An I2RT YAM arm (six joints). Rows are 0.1 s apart.
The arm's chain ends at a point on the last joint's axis. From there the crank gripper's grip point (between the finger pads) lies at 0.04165 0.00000 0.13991 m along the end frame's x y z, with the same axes.
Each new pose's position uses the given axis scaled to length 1; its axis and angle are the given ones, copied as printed.
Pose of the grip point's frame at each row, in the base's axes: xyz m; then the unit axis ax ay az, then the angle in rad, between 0 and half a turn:
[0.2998 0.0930 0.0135 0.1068 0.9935 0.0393 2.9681]
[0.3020 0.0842 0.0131 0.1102 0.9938 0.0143 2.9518]
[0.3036 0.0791 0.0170 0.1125 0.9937 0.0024 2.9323]
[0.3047 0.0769 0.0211 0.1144 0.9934 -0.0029 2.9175]
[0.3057 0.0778 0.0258 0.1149 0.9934 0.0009 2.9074]
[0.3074 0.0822 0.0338 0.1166 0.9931 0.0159 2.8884]
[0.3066 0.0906 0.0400 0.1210 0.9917 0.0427 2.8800]
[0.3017 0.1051 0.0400 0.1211 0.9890 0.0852 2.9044]
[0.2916 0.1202 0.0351 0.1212 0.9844 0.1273 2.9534]
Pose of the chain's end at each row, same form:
[0.3147 0.0757 0.1577 0.1068 0.9935 0.0393 2.9681]
[0.3152 0.0740 0.1581 0.1102 0.9938 0.0143 2.9518]
[0.3143 0.0725 0.1624 0.1125 0.9937 0.0024 2.9323]
[0.3134 0.0719 0.1667 0.1144 0.9934 -0.0029 2.9175]
[0.3128 0.0719 0.1715 0.1149 0.9934 0.0009 2.9074]
[0.3113 0.0723 0.1794 0.1166 0.9931 0.0159 2.8884]
[0.3083 0.0730 0.1849 0.1210 0.9917 0.0427 2.8800]
[0.3056 0.0752 0.1828 0.1211 0.9890 0.0852 2.9044]
[0.3013 0.0778 0.1744 0.1212 0.9844 0.1273 2.9534]

